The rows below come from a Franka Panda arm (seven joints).
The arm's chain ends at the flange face. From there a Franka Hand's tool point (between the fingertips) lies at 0.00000 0.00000 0.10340 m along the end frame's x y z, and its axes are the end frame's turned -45 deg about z.
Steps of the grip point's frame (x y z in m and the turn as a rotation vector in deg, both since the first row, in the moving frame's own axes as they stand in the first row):
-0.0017 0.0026 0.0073 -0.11 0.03 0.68
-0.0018 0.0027 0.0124 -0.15 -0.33 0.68
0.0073 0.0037 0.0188 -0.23 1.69 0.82
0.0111 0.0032 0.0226 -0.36 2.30 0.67
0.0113 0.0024 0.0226 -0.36 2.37 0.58
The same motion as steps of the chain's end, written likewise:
0.0005 0.0029 0.0073 -0.06 0.10 0.68
0.0009 0.0026 0.0124 -0.34 -0.13 0.68
0.0053 -0.0007 0.0188 1.03 1.36 0.82
0.0067 -0.0031 0.0227 1.37 1.88 0.67
0.0062 -0.0037 0.0227 1.42 1.93 0.58

